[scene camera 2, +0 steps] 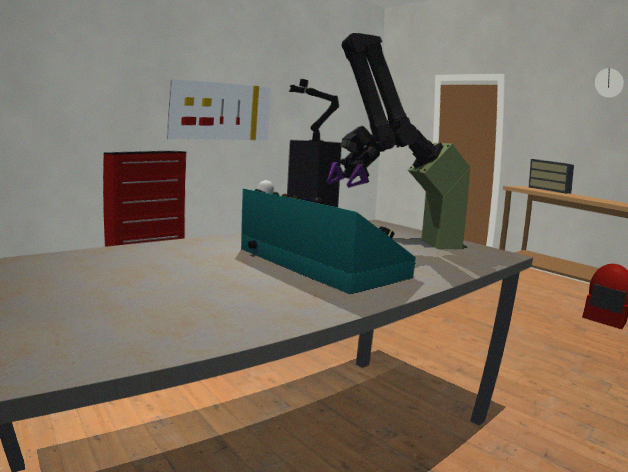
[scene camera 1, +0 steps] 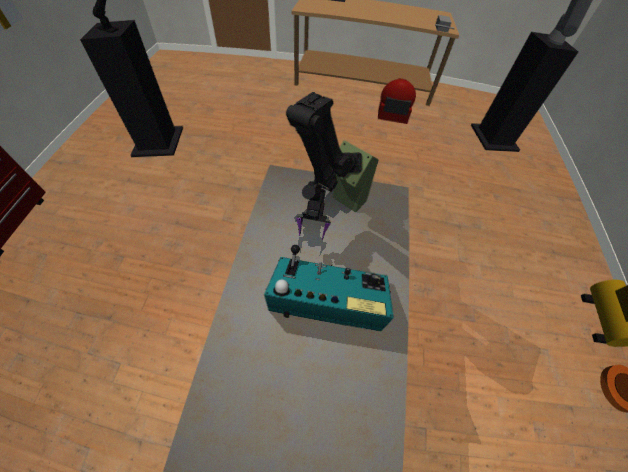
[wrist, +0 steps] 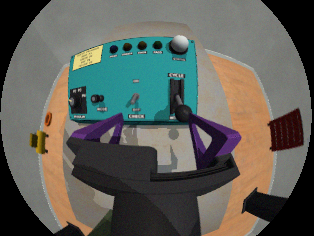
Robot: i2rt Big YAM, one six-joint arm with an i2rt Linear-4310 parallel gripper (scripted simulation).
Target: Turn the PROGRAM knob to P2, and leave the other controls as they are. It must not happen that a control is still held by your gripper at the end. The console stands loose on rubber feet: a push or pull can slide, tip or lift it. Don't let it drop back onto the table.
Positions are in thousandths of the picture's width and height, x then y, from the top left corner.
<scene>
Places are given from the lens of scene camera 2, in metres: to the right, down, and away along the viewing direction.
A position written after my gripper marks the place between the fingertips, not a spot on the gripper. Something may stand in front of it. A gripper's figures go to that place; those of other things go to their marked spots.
my gripper (scene camera 2: 537,391): 0.08, -0.17, 1.43
teal console (scene camera 2: 542,526): 0.06, 0.03, 1.04
</scene>
